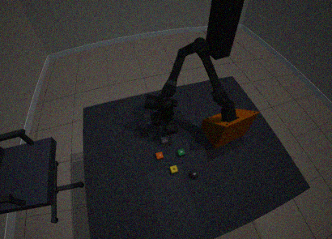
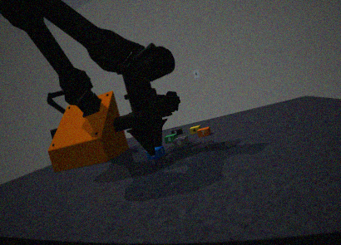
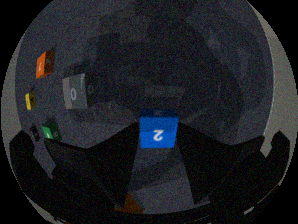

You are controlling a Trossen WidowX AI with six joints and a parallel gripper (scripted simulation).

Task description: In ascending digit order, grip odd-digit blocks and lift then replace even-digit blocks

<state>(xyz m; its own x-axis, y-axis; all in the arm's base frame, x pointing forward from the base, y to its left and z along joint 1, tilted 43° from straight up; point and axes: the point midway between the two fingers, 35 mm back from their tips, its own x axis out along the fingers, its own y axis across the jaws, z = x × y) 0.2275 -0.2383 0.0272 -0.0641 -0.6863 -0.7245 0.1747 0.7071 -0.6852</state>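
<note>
Right now the blue block is right at my gripper tip. Also, from my gripper tip: orange block (14 cm to the left, 11 cm ahead); then green block (17 cm to the left, 1 cm ahead); then grey block (7 cm to the left, 5 cm ahead).
</note>
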